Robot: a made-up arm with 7 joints.
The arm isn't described. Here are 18 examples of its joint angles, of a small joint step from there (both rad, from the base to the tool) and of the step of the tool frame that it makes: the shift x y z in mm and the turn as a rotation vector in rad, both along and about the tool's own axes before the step.
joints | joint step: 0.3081 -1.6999 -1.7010 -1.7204 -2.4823 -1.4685 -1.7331 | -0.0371 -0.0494 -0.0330 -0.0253 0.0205 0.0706 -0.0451
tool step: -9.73 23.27 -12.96 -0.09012 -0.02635 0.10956
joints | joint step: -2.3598 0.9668 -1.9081 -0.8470 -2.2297 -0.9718 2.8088 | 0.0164 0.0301 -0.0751 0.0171 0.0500 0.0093 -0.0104
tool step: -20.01 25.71 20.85 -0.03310 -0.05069 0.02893
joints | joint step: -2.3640 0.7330 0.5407 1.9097 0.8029 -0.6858 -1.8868 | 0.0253 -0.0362 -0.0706 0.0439 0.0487 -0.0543 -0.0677
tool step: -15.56 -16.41 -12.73 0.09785 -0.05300 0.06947
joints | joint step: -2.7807 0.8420 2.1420 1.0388 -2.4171 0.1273 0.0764 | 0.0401 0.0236 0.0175 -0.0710 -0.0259 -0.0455 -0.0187
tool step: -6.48 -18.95 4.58 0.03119 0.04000 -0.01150
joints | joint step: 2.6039 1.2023 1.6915 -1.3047 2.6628 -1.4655 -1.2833 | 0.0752 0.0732 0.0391 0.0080 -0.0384 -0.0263 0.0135
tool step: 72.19 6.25 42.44 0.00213 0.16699 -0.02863
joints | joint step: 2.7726 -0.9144 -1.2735 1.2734 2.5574 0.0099 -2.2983 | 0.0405 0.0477 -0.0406 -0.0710 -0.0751 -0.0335 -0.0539
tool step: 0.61 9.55 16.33 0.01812 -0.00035 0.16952
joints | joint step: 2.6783 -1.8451 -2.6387 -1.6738 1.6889 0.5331 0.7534 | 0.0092 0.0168 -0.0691 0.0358 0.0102 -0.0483 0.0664
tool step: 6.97 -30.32 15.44 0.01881 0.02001 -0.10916
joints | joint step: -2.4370 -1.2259 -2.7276 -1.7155 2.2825 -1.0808 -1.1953 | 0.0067 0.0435 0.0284 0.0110 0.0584 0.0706 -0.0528
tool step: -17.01 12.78 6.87 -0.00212 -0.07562 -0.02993
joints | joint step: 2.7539 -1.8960 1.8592 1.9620 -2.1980 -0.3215 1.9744 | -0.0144 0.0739 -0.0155 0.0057 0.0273 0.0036 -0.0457
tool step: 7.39 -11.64 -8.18 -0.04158 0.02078 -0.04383
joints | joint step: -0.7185 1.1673 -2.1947 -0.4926 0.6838 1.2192 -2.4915 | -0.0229 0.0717 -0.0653 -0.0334 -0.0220 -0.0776 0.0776
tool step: 66.20 -23.98 10.31 0.06025 -0.02897 0.04346
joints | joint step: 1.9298 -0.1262 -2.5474 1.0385 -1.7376 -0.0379 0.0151 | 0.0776 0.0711 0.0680 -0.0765 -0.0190 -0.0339 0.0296
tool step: 101.14 -25.45 -35.91 0.03881 0.21959 -0.02008
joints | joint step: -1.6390 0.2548 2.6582 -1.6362 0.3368 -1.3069 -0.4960 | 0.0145 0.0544 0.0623 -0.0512 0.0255 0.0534 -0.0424
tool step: 8.12 -27.22 43.17 -0.00031 0.05625 0.08456
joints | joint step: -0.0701 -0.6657 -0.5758 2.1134 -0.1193 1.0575 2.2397 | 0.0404 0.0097 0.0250 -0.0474 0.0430 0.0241 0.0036
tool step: -15.51 -11.30 -12.97 0.04644 -0.02633 0.02729
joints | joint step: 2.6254 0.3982 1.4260 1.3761 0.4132 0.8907 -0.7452 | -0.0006 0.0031 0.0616 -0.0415 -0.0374 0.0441 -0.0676
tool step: 3.12 25.49 -3.54 -0.02942 -0.03560 0.13394
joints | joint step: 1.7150 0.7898 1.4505 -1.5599 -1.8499 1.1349 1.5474 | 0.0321 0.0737 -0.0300 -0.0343 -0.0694 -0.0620 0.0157
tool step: 13.43 -9.26 13.82 -0.12485 0.06571 0.05238
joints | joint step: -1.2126 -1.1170 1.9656 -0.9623 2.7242 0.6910 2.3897 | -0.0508 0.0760 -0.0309 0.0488 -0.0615 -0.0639 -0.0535
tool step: -37.98 -6.23 -28.76 -0.13722 -0.11232 0.16289
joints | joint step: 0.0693 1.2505 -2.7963 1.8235 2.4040 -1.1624 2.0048 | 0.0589 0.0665 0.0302 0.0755 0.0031 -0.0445 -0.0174
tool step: -16.93 27.67 -2.69 -0.02630 0.00880 0.04461
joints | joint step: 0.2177 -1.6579 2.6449 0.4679 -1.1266 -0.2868 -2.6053 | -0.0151 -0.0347 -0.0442 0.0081 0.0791 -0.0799 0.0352
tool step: 26.57 -1.74 1.03 0.04718 0.00565 -0.08359
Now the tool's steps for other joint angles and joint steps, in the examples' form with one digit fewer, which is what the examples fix.
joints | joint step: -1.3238 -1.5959 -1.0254 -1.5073 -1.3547 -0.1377 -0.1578 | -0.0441 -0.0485 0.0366 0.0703 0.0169 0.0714 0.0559
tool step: -32.0 -23.6 21.0 0.0488 -0.0944 -0.0692
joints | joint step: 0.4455 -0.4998 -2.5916 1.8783 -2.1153 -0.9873 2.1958 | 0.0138 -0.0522 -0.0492 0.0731 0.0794 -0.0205 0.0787
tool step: -8.5 -25.8 7.3 -0.0483 -0.0190 -0.2421
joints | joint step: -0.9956 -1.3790 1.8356 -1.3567 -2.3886 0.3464 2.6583 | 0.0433 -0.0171 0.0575 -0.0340 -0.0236 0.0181 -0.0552
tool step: 33.8 10.3 25.3 -0.0034 0.1049 0.0479
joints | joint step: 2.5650 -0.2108 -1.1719 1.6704 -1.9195 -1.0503 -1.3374 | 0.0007 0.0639 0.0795 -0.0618 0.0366 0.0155 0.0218
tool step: -1.9 -33.9 33.8 0.0360 0.0247 0.0431
